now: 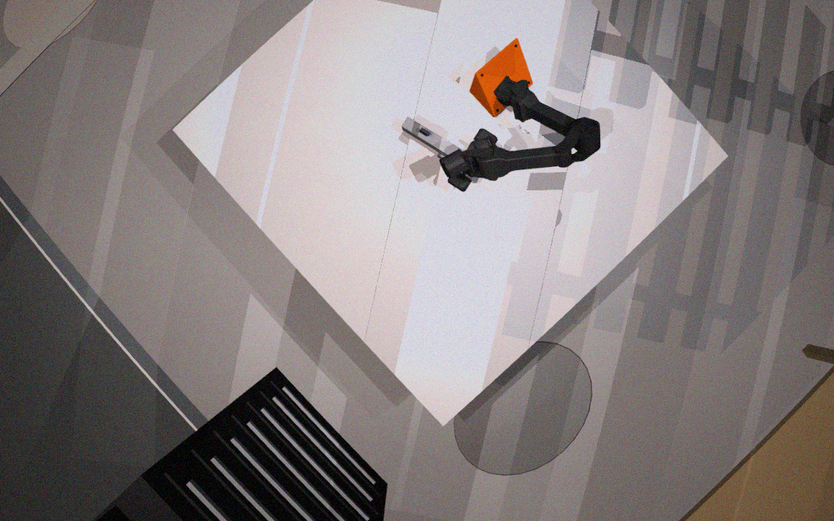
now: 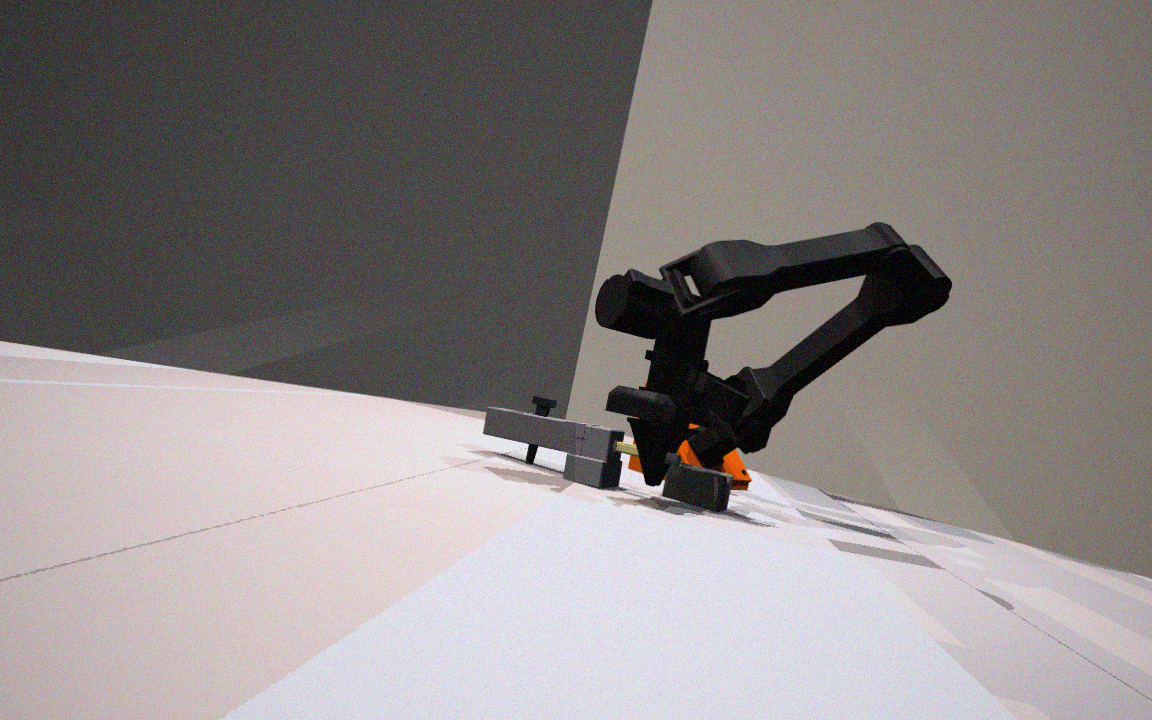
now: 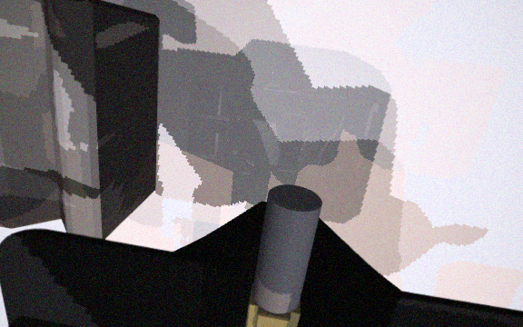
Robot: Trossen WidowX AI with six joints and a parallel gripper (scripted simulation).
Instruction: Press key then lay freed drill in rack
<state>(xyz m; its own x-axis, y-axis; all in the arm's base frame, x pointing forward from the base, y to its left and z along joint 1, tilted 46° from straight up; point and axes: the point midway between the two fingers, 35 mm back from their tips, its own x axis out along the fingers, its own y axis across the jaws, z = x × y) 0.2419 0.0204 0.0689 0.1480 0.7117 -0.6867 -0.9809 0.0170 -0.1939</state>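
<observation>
Right now the drill is 4 cm to the right of my gripper tip and 3 cm above it. From my gripper tip the other things lie so: dark key 16 cm to the right, 4 cm above, 2 cm ahead; long grey holder 14 cm to the right, 2 cm ahead, 2 cm above; grey rack 8 cm behind, 2 cm to the left.
</observation>
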